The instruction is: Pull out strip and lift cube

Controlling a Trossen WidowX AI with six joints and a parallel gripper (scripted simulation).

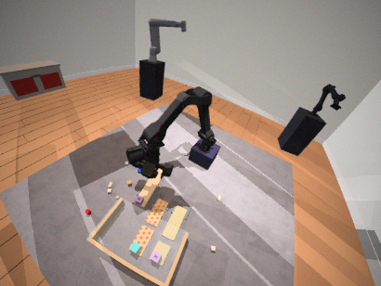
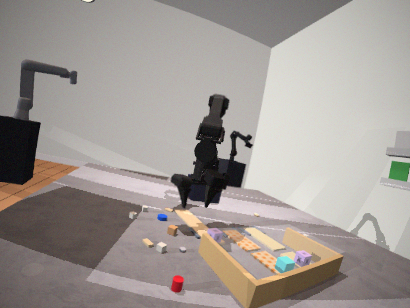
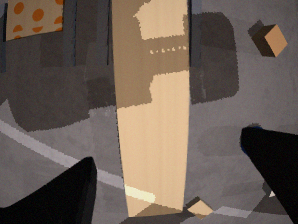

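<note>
The blue disc is 3 cm behind my gripper tip, 10 cm to the right of it and 5 cm below it. Also, from my gripper tip: red cylinder: 28 cm ahead, 16 cm to the right, 4 cm below.
</note>
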